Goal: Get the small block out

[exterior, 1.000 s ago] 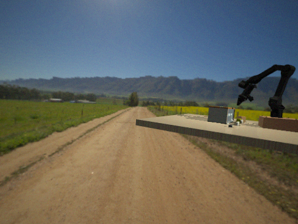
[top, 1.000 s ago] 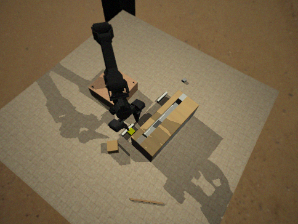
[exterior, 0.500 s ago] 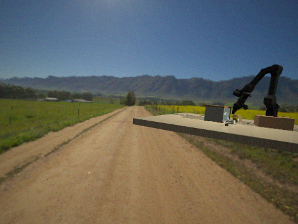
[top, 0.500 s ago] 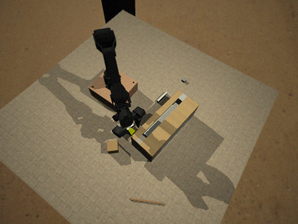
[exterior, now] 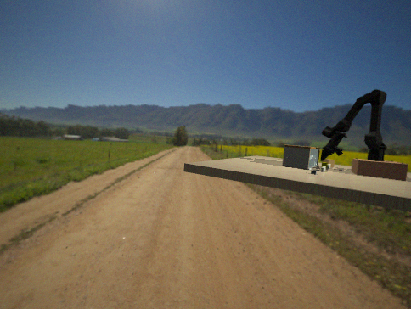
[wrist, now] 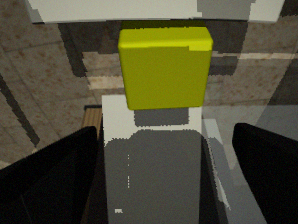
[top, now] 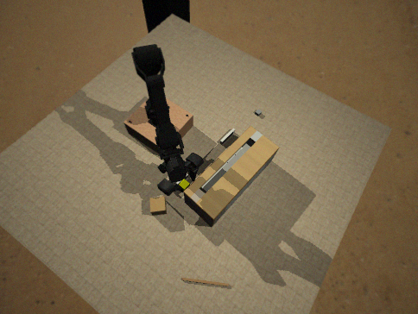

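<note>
Now: the yellow block 20 mm behind my gripper tip and 30 mm below it. From my gripper tip the other things lie so: thin wooden stick 250 mm ahead, 230 mm to the right, 40 mm below; then tan cube 50 mm behind, 120 mm to the right, 20 mm below; then clear-fronted wooden box 80 mm ahead, 140 mm to the left, 20 mm above.
</note>
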